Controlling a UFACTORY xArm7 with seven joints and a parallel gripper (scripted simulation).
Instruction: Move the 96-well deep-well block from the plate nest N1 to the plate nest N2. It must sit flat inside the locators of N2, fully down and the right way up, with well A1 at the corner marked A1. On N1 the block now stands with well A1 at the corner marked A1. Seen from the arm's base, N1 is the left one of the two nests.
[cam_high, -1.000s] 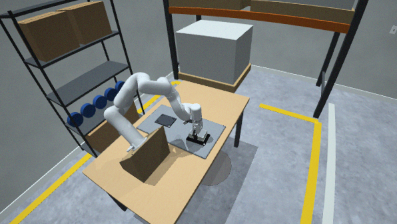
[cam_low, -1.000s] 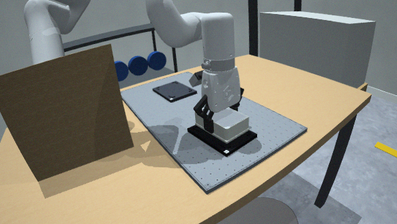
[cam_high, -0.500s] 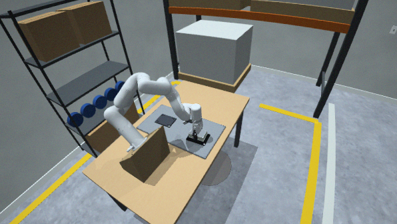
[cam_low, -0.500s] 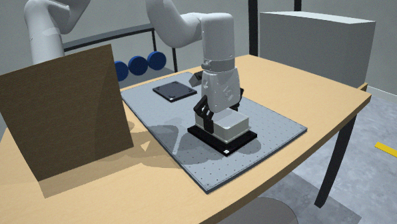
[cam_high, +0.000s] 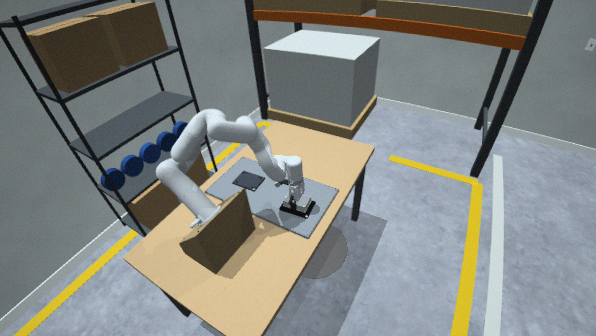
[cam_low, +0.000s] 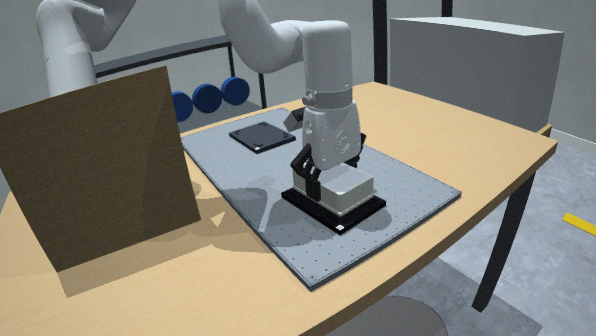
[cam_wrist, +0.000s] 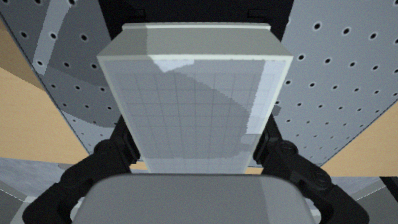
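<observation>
The black nest N2 is 3 cm below my hand. Also, from my hand: white deep-well block: right at my hand; nest N1: 36 cm to the left, 3 cm below, 3 cm ahead; small white corner mark: 8 cm to the right, 4 cm behind, 3 cm below.
</observation>
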